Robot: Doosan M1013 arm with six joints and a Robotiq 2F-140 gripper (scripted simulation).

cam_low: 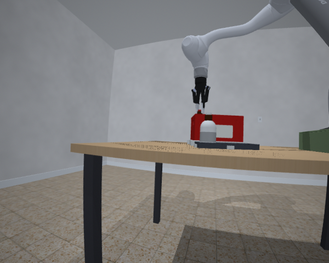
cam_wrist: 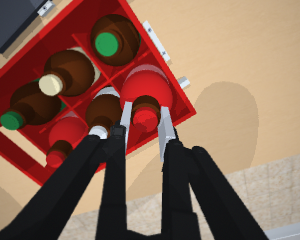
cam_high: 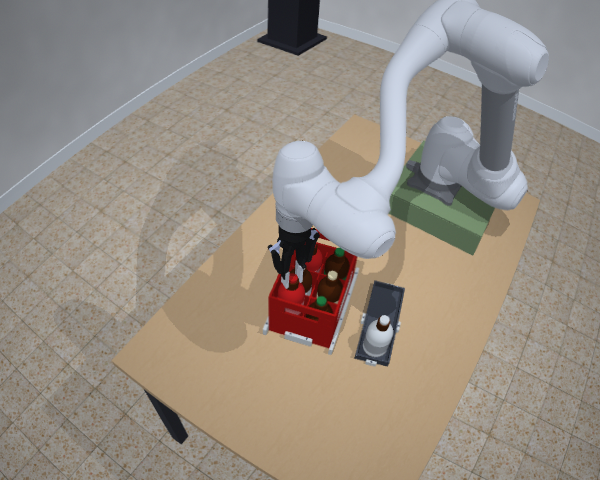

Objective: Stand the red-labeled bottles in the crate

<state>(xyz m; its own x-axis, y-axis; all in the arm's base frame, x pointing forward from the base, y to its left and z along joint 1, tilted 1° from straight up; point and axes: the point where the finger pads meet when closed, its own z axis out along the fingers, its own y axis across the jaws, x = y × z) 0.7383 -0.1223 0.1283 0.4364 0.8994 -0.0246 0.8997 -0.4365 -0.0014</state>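
Now: hand 150 mm above the red crate, 90 mm past it and 20 mm to the right of it. From my hand the other things lie so: grey-labeled bottle (250 mm to the left, 150 mm below, 70 mm behind).
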